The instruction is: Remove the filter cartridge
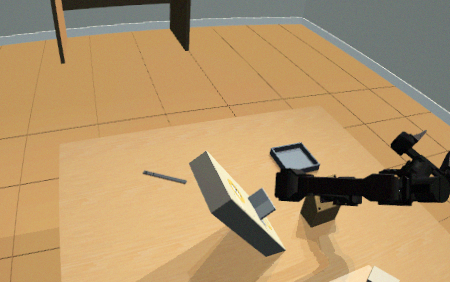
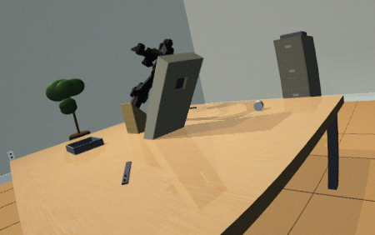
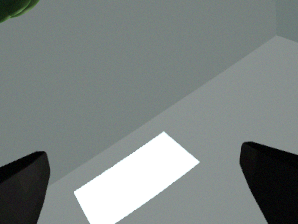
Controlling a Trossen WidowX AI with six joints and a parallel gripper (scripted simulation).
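Right now the round filter cartridge is 51 cm ahead of my gripper tip, 22 cm below it and 14 cm to the right of it. From my gripper tip the other things lie so: service panel 46 cm ahead, 29 cm below, 15 cm to the right; blue tray 45 cm to the right, 43 cm below, 11 cm ahead.
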